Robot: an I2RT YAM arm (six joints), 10 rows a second.
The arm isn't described. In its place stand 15 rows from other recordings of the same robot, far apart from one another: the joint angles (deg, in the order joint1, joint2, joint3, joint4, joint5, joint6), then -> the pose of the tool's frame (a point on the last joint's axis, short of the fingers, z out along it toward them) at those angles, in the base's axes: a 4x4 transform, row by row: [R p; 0 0 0 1], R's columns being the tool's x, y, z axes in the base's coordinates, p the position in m.
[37.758 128.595 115.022 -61.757 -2.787 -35.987] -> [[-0.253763 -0.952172 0.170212 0.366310], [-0.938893 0.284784 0.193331 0.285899], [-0.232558 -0.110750 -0.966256 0.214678], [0 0 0 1]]
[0.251 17.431 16.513 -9.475 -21.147 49.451] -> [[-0.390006 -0.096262 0.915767 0.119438], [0.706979 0.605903 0.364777 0.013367], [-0.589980 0.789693 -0.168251 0.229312], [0 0 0 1]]
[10.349 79.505 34.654 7.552 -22.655 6.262] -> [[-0.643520 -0.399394 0.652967 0.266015], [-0.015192 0.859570 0.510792 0.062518], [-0.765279 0.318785 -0.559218 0.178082], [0 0 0 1]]
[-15.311 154.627 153.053 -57.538 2.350 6.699] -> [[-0.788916 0.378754 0.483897 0.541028], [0.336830 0.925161 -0.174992 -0.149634], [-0.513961 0.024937 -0.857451 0.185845], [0 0 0 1]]
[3.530 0.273 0.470 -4.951 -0.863 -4.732] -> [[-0.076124 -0.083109 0.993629 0.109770], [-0.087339 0.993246 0.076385 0.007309], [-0.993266 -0.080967 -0.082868 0.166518], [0 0 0 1]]
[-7.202 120.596 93.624 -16.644 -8.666 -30.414] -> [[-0.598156 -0.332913 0.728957 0.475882], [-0.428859 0.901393 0.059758 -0.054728], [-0.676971 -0.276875 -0.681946 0.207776], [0 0 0 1]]
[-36.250 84.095 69.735 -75.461 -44.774 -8.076] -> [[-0.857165 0.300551 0.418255 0.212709], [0.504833 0.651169 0.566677 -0.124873], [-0.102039 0.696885 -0.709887 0.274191], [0 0 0 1]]
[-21.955 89.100 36.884 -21.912 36.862 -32.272] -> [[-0.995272 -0.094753 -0.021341 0.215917], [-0.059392 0.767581 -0.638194 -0.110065], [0.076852 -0.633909 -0.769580 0.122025], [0 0 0 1]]
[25.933 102.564 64.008 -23.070 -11.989 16.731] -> [[-0.906476 -0.266900 0.327209 0.318834], [-0.127677 0.911878 0.390099 0.163268], [-0.402492 0.311839 -0.860672 0.169647], [0 0 0 1]]
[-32.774 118.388 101.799 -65.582 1.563 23.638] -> [[-0.544866 0.832572 0.099725 0.346205], [0.827483 0.553111 -0.096645 -0.224047], [-0.135623 0.029862 -0.990310 0.224744], [0 0 0 1]]
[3.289 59.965 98.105 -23.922 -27.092 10.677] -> [[0.149842 -0.528736 0.835456 0.144782], [0.173827 0.845922 0.504183 0.024560], [-0.973310 0.069677 0.218663 0.566509], [0 0 0 1]]
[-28.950 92.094 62.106 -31.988 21.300 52.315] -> [[0.002877 0.978291 0.207217 0.275669], [0.841025 0.109736 -0.529750 -0.167270], [-0.540989 0.175799 -0.822451 0.212235], [0 0 0 1]]
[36.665 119.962 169.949 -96.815 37.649 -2.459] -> [[-0.578563 -0.162535 0.799279 0.280366], [-0.473048 0.865164 -0.166485 0.181603], [-0.664448 -0.474419 -0.577439 0.493916], [0 0 0 1]]
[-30.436 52.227 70.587 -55.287 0.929 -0.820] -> [[-0.525360 0.510218 0.680937 0.137253], [0.292074 0.859784 -0.418883 -0.081311], [-0.799180 -0.021180 -0.600718 0.390452], [0 0 0 1]]
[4.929 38.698 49.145 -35.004 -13.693 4.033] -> [[-0.433994 -0.268131 0.860090 0.141532], [0.031158 0.949646 0.311772 0.020665], [-0.900377 0.162106 -0.403786 0.336860], [0 0 0 1]]
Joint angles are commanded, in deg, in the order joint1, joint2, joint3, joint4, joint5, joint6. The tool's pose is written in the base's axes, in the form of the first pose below.
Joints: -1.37 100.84 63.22 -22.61 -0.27 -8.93
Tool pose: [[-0.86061 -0.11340 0.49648 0.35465], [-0.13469 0.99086 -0.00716 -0.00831], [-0.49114 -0.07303 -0.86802 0.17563], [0 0 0 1]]
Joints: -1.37 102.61 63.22 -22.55 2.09 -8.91
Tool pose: [[-0.87791 -0.09609 0.46908 0.35647], [-0.13383 0.98986 -0.04770 -0.00982], [-0.45974 -0.10465 -0.88187 0.16533], [0 0 0 1]]
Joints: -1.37 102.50 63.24 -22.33 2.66 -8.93
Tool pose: [[-0.87579 -0.09109 0.47402 0.35679], [-0.13416 0.98928 -0.05776 -0.01019], [-0.46367 -0.11418 -0.87862 0.16629], [0 0 0 1]]
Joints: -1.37 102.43 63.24 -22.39 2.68 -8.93
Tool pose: [[-0.87573 -0.09091 0.47416 0.35663], [-0.13416 0.98925 -0.05811 -0.01019], [-0.46378 -0.11450 -0.87852 0.16665], [0 0 0 1]]
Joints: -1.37 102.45 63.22 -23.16 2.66 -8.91
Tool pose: [[-0.88221 -0.09237 0.46171 0.35528], [-0.13366 0.98936 -0.05746 -0.01015], [-0.45149 -0.11241 -0.88517 0.16574], [0 0 0 1]]
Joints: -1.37 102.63 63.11 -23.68 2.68 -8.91
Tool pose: [[-0.88853 -0.09379 0.44914 0.35416], [-0.13351 0.98938 -0.05751 -0.01013], [-0.43897 -0.11106 -0.89161 0.16370], [0 0 0 1]]
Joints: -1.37 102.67 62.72 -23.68 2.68 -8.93
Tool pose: [[-0.89176 -0.09493 0.44244 0.35277], [-0.13378 0.98935 -0.05735 -0.01010], [-0.43228 -0.11033 -0.89496 0.16159], [0 0 0 1]]
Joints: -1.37 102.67 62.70 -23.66 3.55 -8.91
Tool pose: [[-0.89283 -0.08799 0.44171 0.35271], [-0.13328 0.98842 -0.07250 -0.01064], [-0.43021 -0.12360 -0.89423 0.16154], [0 0 0 1]]
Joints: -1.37 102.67 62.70 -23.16 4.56 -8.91
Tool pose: [[-0.89027 -0.07909 0.44851 0.35353], [-0.13315 0.98698 -0.09025 -0.01129], [-0.43553 -0.14007 -0.88921 0.16201], [0 0 0 1]]
